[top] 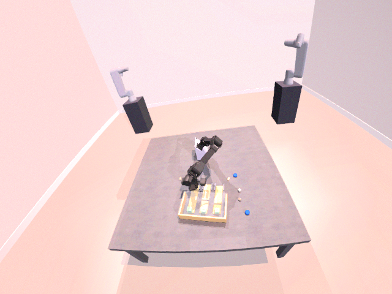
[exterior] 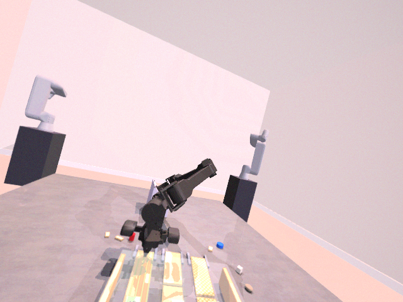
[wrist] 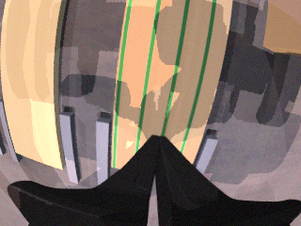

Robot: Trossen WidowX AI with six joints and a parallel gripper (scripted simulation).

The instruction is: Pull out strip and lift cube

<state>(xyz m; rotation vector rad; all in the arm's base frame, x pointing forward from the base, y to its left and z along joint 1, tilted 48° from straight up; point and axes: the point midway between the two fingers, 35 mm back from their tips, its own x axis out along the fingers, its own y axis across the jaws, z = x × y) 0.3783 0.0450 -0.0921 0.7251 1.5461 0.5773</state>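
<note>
My gripper tip is 100 mm past the red piece, 50 mm to the left of it and 10 mm below it.
</note>
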